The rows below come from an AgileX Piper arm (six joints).
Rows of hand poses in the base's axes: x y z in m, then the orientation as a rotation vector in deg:
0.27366 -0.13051 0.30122 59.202 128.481 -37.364
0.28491 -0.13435 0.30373 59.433 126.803 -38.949
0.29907 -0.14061 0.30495 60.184 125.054 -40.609
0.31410 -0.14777 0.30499 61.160 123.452 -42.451
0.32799 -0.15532 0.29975 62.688 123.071 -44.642
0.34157 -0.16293 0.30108 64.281 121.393 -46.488
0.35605 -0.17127 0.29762 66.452 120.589 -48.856
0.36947 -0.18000 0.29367 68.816 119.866 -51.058
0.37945 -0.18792 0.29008 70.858 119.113 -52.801
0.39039 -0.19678 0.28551 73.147 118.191 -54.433
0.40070 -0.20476 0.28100 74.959 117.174 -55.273
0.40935 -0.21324 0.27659 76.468 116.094 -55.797
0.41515 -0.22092 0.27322 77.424 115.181 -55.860
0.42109 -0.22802 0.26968 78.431 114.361 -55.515
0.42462 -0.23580 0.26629 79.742 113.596 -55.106
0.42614 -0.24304 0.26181 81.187 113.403 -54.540
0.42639 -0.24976 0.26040 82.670 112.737 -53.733
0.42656 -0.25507 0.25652 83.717 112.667 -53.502
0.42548 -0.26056 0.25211 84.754 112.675 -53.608
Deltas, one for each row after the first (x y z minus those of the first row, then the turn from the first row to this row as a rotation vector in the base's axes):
0.01125 -0.00384 0.00251 -1.565 -0.606 -0.789
0.02541 -0.01010 0.00373 -3.019 -1.158 -1.993
0.04044 -0.01726 0.00377 -4.416 -1.451 -3.405
0.05433 -0.02481 -0.00147 -5.214 -0.499 -5.144
0.06791 -0.03242 -0.00014 -6.394 -0.714 -7.027
0.08239 -0.04076 -0.00360 -7.199 0.144 -9.336
0.09581 -0.04949 -0.00755 -7.776 1.052 -11.717
0.10579 -0.05741 -0.01114 -8.228 1.690 -13.748
0.11673 -0.06627 -0.01571 -8.586 2.212 -15.947
0.12704 -0.07425 -0.02022 -8.765 2.190 -17.618
0.13569 -0.08273 -0.02463 -8.927 1.916 -19.010
0.14149 -0.09041 -0.02800 -9.000 1.432 -19.869
0.14743 -0.09751 -0.03154 -8.804 0.809 -20.640
0.15096 -0.10529 -0.03493 -8.422 0.259 -21.597
0.15248 -0.11253 -0.03941 -7.642 0.090 -22.489
0.15273 -0.11925 -0.04082 -6.936 -0.544 -23.446
0.15290 -0.12456 -0.04470 -6.422 -0.499 -24.125
0.15182 -0.13005 -0.04911 -6.045 -0.210 -24.865

